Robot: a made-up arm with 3 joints. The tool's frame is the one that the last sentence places.
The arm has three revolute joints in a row. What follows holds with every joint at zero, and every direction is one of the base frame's. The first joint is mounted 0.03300 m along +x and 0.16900 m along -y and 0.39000 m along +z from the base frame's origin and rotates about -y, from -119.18 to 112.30 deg. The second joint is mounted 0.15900 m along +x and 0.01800 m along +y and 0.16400 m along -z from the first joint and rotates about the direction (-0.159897, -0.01, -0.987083), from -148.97 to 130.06 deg. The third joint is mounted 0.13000 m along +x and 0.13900 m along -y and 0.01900 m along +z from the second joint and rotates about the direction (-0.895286, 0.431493, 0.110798), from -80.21 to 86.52 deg. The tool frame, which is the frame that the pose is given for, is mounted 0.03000 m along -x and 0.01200 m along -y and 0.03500 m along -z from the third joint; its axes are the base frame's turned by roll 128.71, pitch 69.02 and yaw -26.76 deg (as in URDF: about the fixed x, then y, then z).
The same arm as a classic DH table. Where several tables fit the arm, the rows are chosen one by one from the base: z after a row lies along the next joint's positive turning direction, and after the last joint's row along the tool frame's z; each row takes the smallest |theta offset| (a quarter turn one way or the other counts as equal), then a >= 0, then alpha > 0; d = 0 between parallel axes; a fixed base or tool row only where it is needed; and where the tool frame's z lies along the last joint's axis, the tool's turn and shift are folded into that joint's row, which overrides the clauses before.
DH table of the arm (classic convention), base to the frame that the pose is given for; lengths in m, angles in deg. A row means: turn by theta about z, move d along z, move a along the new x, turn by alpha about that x. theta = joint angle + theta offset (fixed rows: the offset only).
base (fixed): d 0.39  theta_offset 0  a 0.033  alpha 90
joint 1: d 0.1496  theta_offset -9.2  a 0.1832  alpha 89.43
joint 2: d 0.1034  theta_offset -64.41  a -0.0716  alpha 88.31
joint 3: d -0.18  theta_offset 64.94  a 0.0265  alpha -55.3
tool (fixed): d 0.043  theta_offset 33.96  a 0  alpha 0
Joint limits (deg, base to tool): -119.18..112.3 -148.97..130.06 -80.21..86.52

